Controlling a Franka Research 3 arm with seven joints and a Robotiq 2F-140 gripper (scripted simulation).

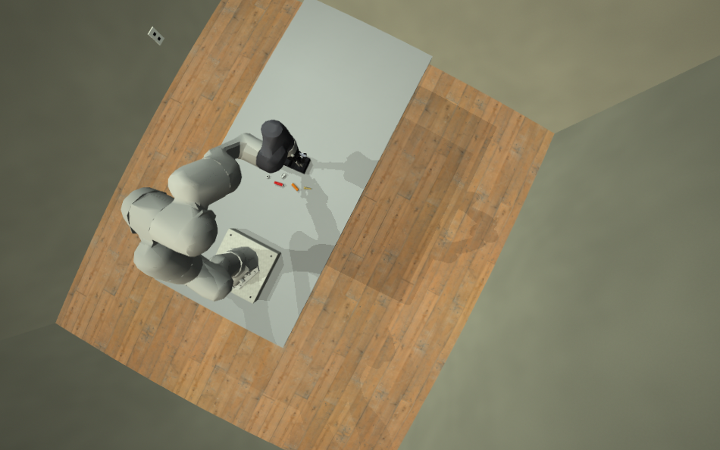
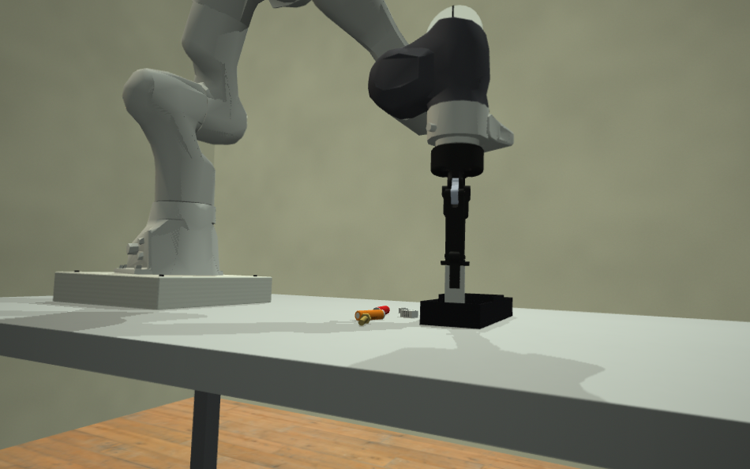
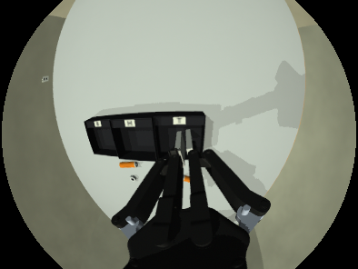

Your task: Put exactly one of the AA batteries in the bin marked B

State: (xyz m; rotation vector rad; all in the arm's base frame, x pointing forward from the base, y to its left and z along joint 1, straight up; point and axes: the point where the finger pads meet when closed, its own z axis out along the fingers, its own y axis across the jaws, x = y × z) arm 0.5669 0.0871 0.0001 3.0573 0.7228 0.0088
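Right now the black bin is 2 cm behind my hand, 9 cm to the left of it and 3 cm below it. Round my hand: grey part: 11 cm behind, 4 cm to the left, 4 cm below; then yellowish bolt: 8 cm behind, 10 cm to the right, 4 cm below; then red cylinder: 15 cm behind, 3 cm to the left, 4 cm below.
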